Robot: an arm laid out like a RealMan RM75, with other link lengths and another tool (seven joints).
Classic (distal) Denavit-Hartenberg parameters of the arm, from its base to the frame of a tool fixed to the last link. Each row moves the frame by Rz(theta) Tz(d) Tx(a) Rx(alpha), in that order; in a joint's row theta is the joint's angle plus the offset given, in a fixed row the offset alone. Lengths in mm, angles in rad.
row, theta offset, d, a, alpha
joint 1, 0, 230.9, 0, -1.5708
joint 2, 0, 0, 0, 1.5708
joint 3, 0, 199.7, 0, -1.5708
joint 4, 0, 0, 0, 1.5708
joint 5, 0, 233.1, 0, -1.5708
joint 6, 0, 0, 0, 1.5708
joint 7, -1.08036, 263.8, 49.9, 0.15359
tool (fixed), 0, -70.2, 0, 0
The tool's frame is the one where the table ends.
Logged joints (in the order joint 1, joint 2, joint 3, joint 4, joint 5, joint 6, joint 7), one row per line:
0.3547 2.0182 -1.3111 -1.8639 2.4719 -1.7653 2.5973
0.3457 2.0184 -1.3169 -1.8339 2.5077 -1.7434 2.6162
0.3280 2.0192 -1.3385 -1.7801 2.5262 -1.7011 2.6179
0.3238 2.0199 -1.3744 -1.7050 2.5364 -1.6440 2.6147
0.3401 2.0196 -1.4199 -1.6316 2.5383 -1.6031 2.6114
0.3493 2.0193 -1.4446 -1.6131 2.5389 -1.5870 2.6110
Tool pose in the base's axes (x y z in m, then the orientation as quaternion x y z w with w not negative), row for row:
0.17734 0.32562 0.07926 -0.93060 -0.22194 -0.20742 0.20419
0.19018 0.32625 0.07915 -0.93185 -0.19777 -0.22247 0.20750
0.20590 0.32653 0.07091 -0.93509 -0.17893 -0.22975 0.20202
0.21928 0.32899 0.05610 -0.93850 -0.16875 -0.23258 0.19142
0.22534 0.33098 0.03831 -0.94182 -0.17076 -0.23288 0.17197
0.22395 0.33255 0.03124 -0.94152 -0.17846 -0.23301 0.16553
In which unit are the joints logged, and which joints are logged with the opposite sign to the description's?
The joints are logged in radians. Opposite sign: joint 5.
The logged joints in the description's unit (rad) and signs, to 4 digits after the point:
0.3547 2.0182 -1.3111 -1.8639 -2.4719 -1.7653 2.5973
0.3457 2.0184 -1.3169 -1.8339 -2.5077 -1.7434 2.6162
0.3280 2.0192 -1.3385 -1.7801 -2.5262 -1.7011 2.6179
0.3238 2.0199 -1.3744 -1.7050 -2.5364 -1.6440 2.6147
0.3401 2.0196 -1.4199 -1.6316 -2.5383 -1.6031 2.6114
0.3493 2.0193 -1.4446 -1.6131 -2.5389 -1.5870 2.6110

